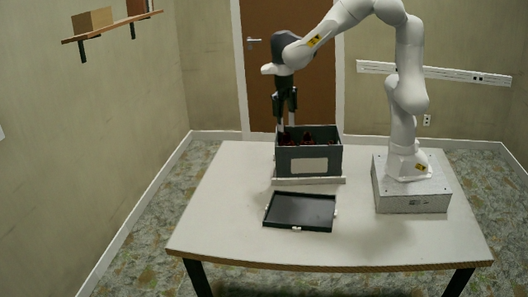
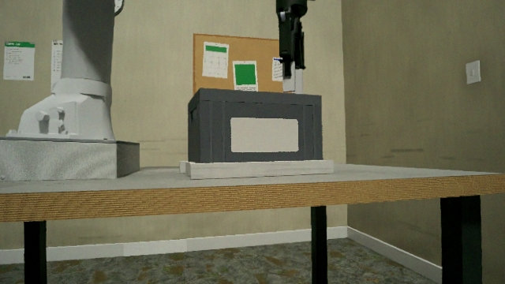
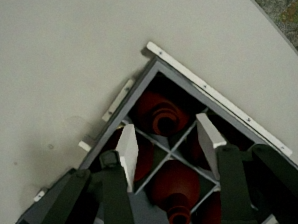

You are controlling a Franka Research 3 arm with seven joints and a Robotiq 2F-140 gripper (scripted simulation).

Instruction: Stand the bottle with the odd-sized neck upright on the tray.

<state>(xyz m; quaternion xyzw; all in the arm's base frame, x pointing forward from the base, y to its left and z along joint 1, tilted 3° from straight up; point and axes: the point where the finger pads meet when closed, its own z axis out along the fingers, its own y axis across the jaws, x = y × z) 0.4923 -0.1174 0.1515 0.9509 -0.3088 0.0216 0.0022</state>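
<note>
The dark grey crate lies 130 mm below my hand, 100 mm behind it and 30 mm to the left of it. Also, from my hand: dark tray (320 mm to the left, 200 mm below, 100 mm behind).
</note>
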